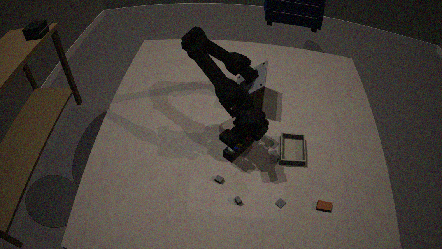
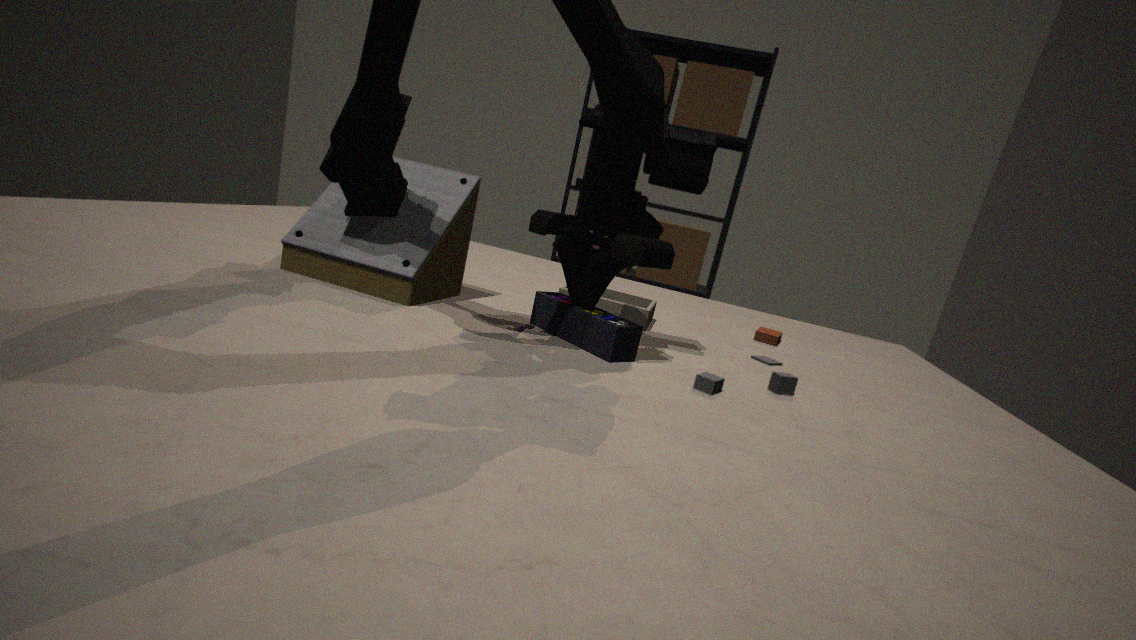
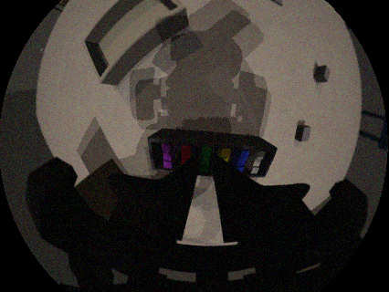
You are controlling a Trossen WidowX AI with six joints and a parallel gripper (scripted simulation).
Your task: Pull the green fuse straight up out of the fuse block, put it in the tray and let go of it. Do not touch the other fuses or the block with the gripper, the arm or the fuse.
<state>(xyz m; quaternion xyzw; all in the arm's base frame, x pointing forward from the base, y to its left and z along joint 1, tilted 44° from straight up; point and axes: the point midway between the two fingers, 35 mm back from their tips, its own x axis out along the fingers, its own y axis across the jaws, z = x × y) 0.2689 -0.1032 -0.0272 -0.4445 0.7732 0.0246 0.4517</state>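
Now: gripper tip 1 cm above the green fuse. Also, from my gripper tip: grey tray: 20 cm to the left, 3 cm below, 3 cm ahead.
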